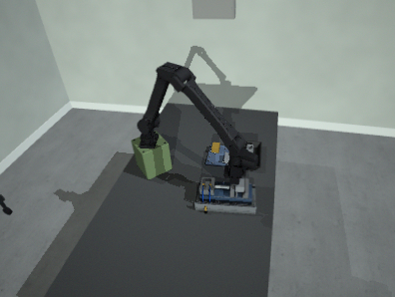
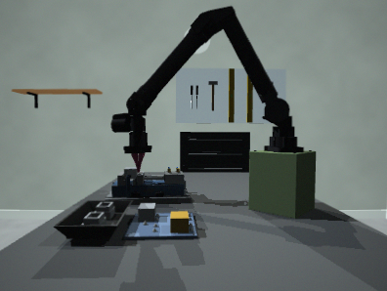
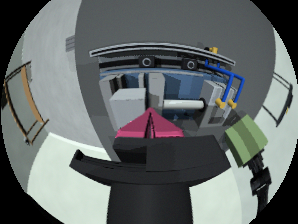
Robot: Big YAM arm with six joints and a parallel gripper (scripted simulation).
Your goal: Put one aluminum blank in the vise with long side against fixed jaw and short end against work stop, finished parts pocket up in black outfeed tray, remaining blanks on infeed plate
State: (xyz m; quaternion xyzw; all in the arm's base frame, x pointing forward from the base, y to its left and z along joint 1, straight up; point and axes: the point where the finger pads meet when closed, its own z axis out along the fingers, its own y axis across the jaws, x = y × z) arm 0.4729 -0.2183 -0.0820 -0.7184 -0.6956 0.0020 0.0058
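The gray aluminum blank is 3 cm ahead of my hand and 1 cm below it. From my hand the other things lie so: vise (7 cm below, 4 cm behind); yellow brass blank (39 cm to the left, 11 cm behind, 8 cm below).
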